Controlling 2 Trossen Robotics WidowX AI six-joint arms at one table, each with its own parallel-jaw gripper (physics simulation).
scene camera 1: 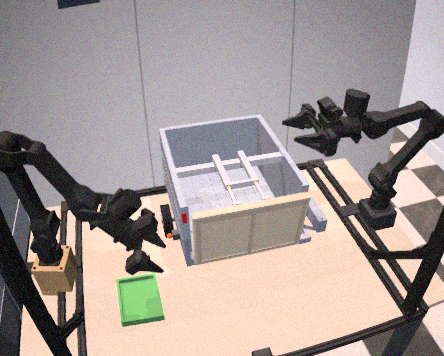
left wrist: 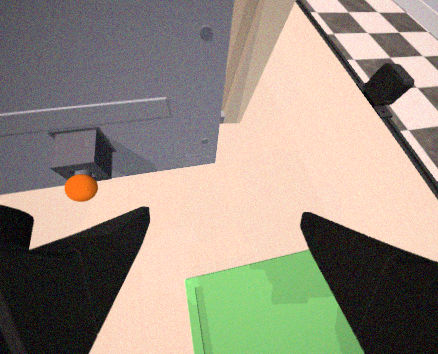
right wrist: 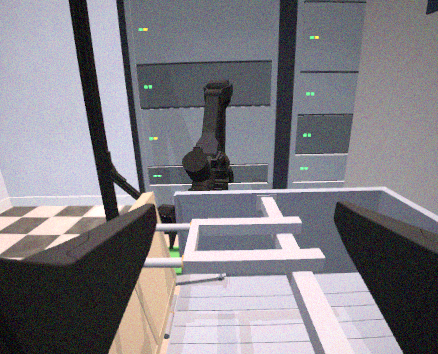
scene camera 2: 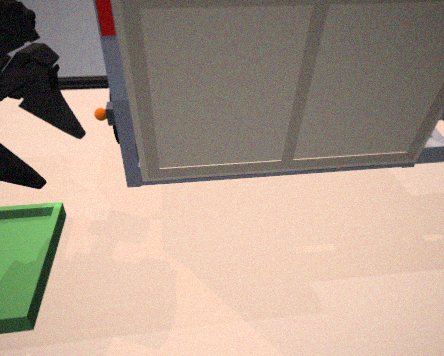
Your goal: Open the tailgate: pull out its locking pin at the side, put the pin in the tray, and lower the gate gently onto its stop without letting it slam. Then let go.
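Frame: origin at the left arm's base, x ahead, y left, z up, level; centimetres.
Where they show: left gripper, fingertip midpoint: (scene camera 1: pixel 164 259) (left wrist: pixel 226 216) (scene camera 2: pixel 65 159); right gripper, fingertip midpoint: (scene camera 1: pixel 288 130) (right wrist: pixel 244 211); left arm's base, origin of the base link: (scene camera 1: pixel 51 257); right arm's base, origin of the base link: (scene camera 1: pixel 378 205).
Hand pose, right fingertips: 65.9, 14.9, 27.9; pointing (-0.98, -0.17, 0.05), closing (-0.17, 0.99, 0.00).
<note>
Things, the pixels of their centre, and the offset from my right fingertips, as dx, dy, dz. "pt": a spot on its surface instead.
- green tray, body centre: (left wrist: pixel 282 329) (scene camera 1: pixel 139 299) (right wrist: pixel 180 261) -41.2, -21.6, -37.7
- grey bracket, surface spot: (scene camera 1: pixel 317 216) pt +6.2, -14.8, -16.5
The tan tailgate (scene camera 1: pixel 225 235) (scene camera 2: pixel 225 85) (left wrist: pixel 252 60) stands upright, closing the end of the grey box. The locking pin's orange knob (scene camera 1: pixel 169 235) (scene camera 2: pixel 100 114) (left wrist: pixel 81 188) sticks out of a dark block low on the box's side; its shaft is mostly hidden in the block. The green tray (scene camera 1: pixel 142 319) (scene camera 2: pixel 49 272) (left wrist: pixel 193 310) lies on the table, with no pin in it. My left gripper (scene camera 1: pixel 163 259) (scene camera 2: pixel 63 161) (left wrist: pixel 226 216) is open and empty, between knob and tray, apart from the knob. My right gripper (scene camera 1: pixel 290 131) (right wrist: pixel 244 211) is open and empty, beyond the box's right side, above its wall.
The grey box (scene camera 1: pixel 174 185) (right wrist: pixel 350 190) has a crossbar (scene camera 1: pixel 200 166) (right wrist: pixel 320 320) and two white rails (scene camera 1: pixel 221 170) (right wrist: pixel 250 255) above its floor, behind the gate. A grey bracket (scene camera 1: pixel 317 216) juts from its right side. Dark frame rails (scene camera 1: pixel 350 225) run along the table edges.
</note>
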